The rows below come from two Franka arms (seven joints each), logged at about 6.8 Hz.
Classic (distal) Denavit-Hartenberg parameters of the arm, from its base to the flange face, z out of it. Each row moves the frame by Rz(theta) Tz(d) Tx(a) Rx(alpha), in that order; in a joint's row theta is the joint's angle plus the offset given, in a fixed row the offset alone. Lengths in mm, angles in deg.
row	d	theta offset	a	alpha
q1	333	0	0	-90
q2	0	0	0	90
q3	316	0	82.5	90
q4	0	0	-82.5	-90
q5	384	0	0	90
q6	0	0	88	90
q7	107	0	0	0
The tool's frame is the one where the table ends.
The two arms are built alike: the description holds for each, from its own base.
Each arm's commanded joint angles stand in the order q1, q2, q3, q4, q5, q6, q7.
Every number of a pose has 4 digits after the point. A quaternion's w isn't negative.
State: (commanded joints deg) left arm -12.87 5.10 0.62 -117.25 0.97 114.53 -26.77; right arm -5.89 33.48 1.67 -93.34 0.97 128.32 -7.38
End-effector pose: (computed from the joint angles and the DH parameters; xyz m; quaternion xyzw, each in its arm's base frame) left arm 0.5391 -0.1161 0.3867 -0.9901 -0.1221 0.0616 0.0302; right arm 0.6887 -0.0529 0.2825 -0.9996 -0.0199 -0.0146 0.0133
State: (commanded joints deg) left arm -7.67 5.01 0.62 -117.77 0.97 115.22 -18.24; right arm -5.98 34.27 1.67 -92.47 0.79 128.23 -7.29
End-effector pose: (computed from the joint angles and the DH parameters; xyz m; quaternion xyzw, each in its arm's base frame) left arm 0.5464 -0.0666 0.3844 -0.9934 -0.0932 0.0626 0.0221; right arm 0.6918 -0.0544 0.2796 -0.9996 -0.0192 -0.0144 0.0122
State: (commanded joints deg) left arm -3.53 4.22 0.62 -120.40 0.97 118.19 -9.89; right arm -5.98 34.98 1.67 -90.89 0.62 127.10 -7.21
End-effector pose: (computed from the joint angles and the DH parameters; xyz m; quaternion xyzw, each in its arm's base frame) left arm 0.5432 -0.0268 0.3756 -0.9968 -0.0564 0.0549 0.0138; right arm 0.6964 -0.0550 0.2815 -0.9997 -0.0194 -0.0121 0.0115
